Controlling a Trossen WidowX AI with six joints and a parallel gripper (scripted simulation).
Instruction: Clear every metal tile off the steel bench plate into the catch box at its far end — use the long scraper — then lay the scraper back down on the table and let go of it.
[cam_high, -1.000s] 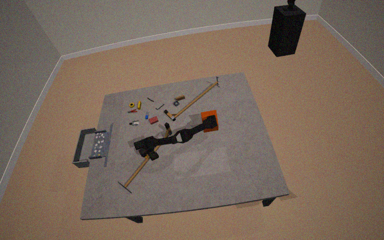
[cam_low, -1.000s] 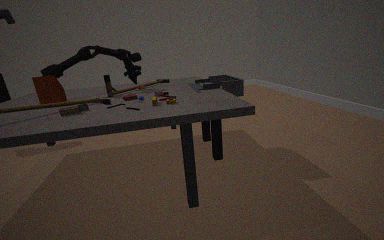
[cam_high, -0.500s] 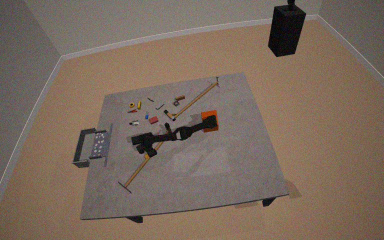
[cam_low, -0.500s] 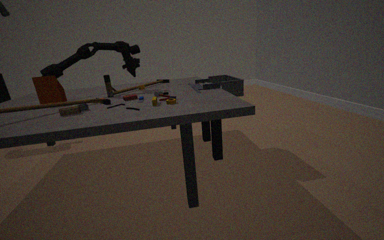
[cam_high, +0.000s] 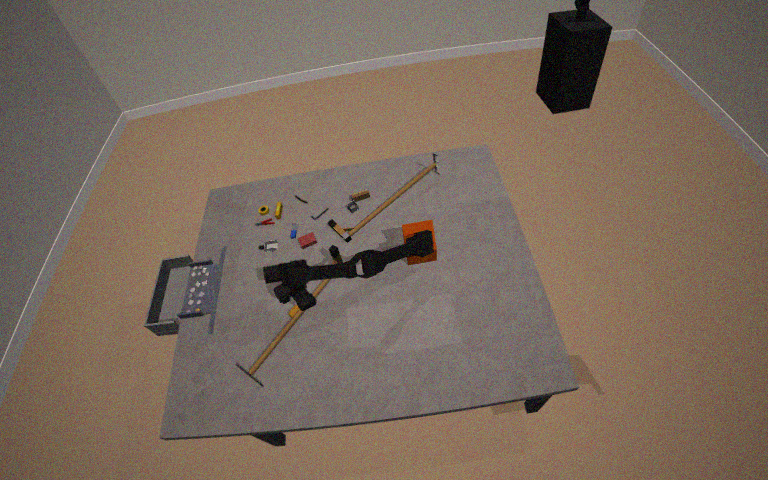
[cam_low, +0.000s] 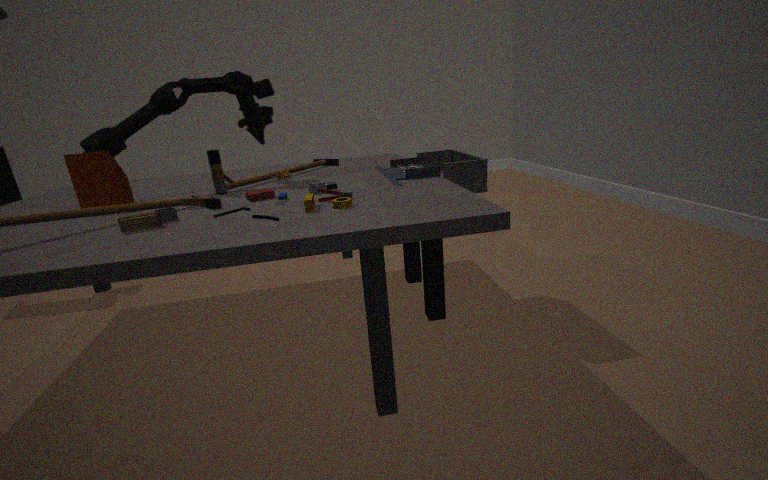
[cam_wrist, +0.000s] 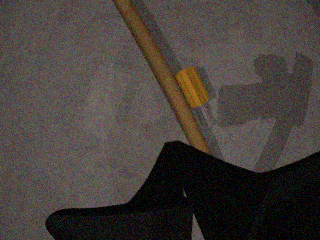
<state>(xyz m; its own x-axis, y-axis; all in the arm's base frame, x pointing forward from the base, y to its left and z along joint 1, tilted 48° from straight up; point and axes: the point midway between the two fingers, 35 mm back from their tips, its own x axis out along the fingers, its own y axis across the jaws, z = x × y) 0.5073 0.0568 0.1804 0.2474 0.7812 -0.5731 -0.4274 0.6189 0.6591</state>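
My gripper tip is 40 mm short of the long scraper, 10 mm to the left of it and 70 mm above it. Round my gripper tip: blue piece 40 mm ahead, 470 mm to the right, 130 mm below; then yellow screwdriver 50 mm ahead, 40 mm to the right, 120 mm below; then red block 20 mm behind, 380 mm to the right, 120 mm below.
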